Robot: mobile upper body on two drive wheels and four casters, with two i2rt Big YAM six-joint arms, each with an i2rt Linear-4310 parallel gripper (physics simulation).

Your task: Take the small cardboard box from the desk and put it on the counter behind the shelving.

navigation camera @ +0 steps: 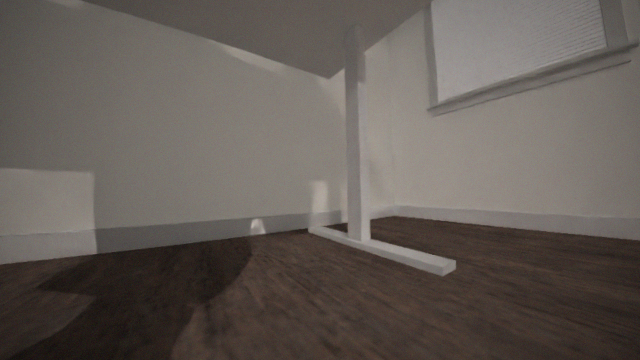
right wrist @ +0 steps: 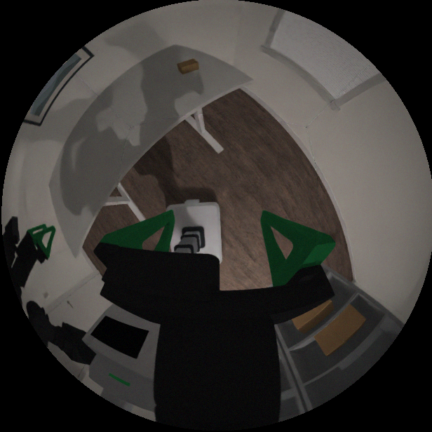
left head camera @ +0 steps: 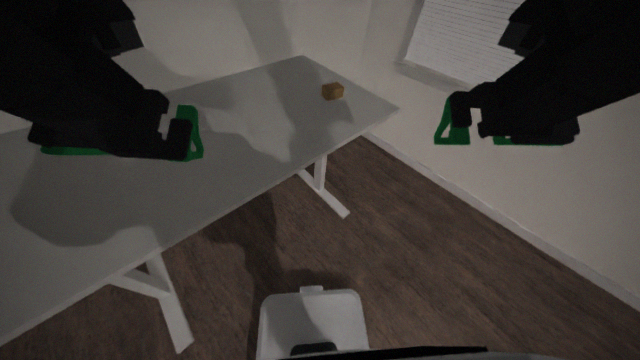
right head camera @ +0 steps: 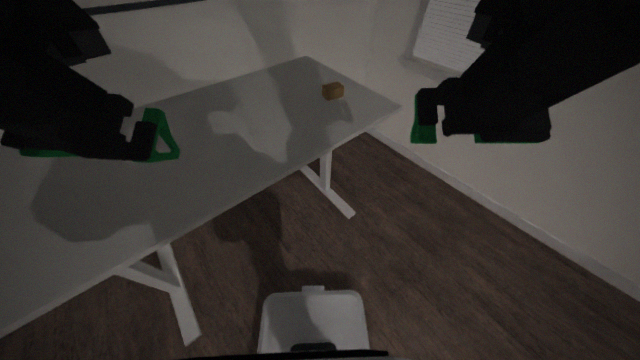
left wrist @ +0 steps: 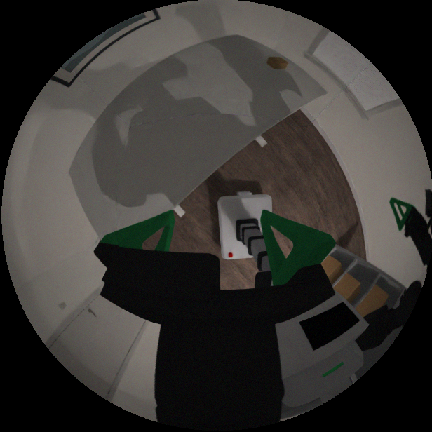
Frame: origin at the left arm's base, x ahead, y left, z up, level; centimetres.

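Seen in the pictures: left gripper, between the fingertips: [left head camera: 167,151] [right head camera: 145,152]; right gripper, between the fingertips: [left head camera: 464,140] [right head camera: 443,138].
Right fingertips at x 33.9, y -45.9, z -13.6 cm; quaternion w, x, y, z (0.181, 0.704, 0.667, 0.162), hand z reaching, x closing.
A point is followed by its place in that frame.
The small cardboard box [left head camera: 332,91] @[x 102.2, y -34.5, z -41.6 cm] [right head camera: 333,91] @[x 102.5, y -35.1, z -42.0 cm] [left wrist: 277,62] [right wrist: 188,66] is brown and sits near the far right corner of the grey desk [left head camera: 225,175] @[x 55.3, y 6.0, z -46.0 cm] [right head camera: 225,175] @[x 55.4, y 5.1, z -46.0 cm] [left wrist: 165,150] [right wrist: 100,145]. My left gripper [left head camera: 130,150] [right head camera: 107,150] [left wrist: 217,214] is open and empty, above the desk's near left part, well away from the box. My right gripper [left head camera: 487,140] [right head camera: 462,139] [right wrist: 217,214] is open and empty, to the right of the desk's corner in the head views. Grey shelving [left wrist: 347,270] [right wrist: 290,365] with larger brown boxes shows behind me in the wrist views. I cannot make out the counter.
The desk's white legs [left head camera: 320,172] @[x 113.5, y -33.3, z -113.2 cm] [navigation camera: 356,150] @[x 114.1, y -32.6, z -102.5 cm] stand on long feet [navigation camera: 410,256]. A wall [left head camera: 575,200] @[x 69.6, y -187.4, z -94.6 cm] with a blind-covered window [left head camera: 460,35] @[x 154.0, y -119.6, z -33.1 cm] [navigation camera: 515,45] @[x 142.8, y -128.4, z -37.6 cm] runs along the right. My white base [left head camera: 312,320] @[x 19.2, y -22.4, z -115.0 cm] [right head camera: 312,320] @[x 19.1, y -22.2, z -115.0 cm] stands close to the desk's front edge.
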